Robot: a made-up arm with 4 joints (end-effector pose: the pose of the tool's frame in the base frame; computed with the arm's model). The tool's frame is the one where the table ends. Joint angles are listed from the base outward.
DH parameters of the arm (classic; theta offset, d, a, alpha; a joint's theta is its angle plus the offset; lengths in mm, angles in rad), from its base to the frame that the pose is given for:
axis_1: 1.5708 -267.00 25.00 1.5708
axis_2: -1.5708 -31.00 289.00 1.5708
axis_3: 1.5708 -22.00 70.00 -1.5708
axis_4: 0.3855 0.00 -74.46 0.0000
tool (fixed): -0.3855 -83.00 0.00 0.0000
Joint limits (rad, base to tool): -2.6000..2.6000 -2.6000..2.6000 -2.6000..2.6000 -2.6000..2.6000
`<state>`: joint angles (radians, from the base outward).
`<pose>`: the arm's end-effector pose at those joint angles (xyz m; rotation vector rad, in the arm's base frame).
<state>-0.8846 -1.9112 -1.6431 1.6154</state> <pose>-0.3255 -0.1100 -0.0958 0.5272 1.5448 -0.9768</pose>
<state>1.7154 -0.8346 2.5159 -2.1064</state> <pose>0.0464 -0.0419 -0.4548 2.2308 0.4468 0.8379</pose>
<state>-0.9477 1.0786 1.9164 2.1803</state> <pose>0.1120 0.0777 -0.3477 -1.5932 -0.6829 -0.1312</pose>
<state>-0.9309 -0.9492 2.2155 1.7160</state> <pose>-0.1170 -0.0505 -0.3218 -2.2835 0.0085 1.4724</pose>
